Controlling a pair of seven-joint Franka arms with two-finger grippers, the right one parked.
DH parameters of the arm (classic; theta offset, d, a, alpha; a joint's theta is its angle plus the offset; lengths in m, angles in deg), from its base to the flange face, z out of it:
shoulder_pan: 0 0.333 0 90
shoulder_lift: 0 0 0 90
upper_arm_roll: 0 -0.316 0.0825 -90
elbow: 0 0 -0.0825 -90
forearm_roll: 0 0.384 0 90
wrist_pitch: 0 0 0.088 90
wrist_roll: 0 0.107 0 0
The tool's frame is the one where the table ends.
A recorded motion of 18 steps. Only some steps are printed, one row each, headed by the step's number.
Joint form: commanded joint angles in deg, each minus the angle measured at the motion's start. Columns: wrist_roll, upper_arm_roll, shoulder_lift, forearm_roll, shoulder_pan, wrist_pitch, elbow.
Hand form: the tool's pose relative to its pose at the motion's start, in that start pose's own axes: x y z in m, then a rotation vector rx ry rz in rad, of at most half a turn. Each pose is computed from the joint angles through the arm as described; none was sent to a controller.
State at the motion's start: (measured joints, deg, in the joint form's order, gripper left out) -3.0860 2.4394 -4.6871 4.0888 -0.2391 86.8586 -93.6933
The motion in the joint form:
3: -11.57 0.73 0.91 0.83 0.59 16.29 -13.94
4: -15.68 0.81 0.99 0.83 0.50 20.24 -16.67
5: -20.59 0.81 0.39 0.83 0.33 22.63 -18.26
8: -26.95 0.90 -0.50 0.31 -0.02 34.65 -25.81
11: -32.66 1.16 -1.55 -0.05 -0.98 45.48 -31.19
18: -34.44 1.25 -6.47 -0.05 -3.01 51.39 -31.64
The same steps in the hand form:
3: 0.0140 0.0088 0.0819 0.0040 0.0592 -0.1804
4: 0.0159 0.0124 0.0976 -0.0032 0.0819 -0.2451
5: 0.0191 0.0156 0.1126 -0.0087 0.0853 -0.3246
8: 0.0226 0.0264 0.1639 -0.0452 0.1419 -0.4195
11: 0.0232 0.0426 0.1985 -0.0894 0.2105 -0.4929
18: 0.0362 0.0679 0.2363 -0.1032 0.2173 -0.4819

